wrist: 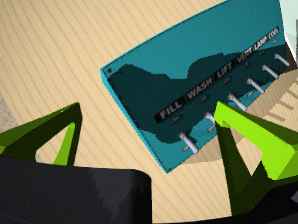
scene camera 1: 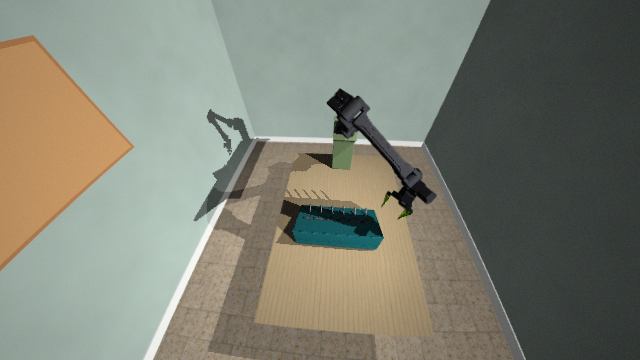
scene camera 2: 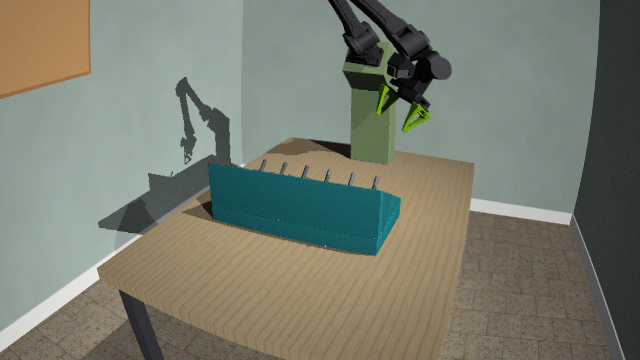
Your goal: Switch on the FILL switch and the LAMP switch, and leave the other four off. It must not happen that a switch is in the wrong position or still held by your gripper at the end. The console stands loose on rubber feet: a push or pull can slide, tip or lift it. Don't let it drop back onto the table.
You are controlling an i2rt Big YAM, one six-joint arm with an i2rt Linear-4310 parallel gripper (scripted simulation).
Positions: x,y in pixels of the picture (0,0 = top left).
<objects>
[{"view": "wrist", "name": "my gripper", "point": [148,109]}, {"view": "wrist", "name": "teal console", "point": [167,87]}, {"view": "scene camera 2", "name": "my gripper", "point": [390,122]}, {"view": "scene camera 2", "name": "teal console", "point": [346,217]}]
</objects>
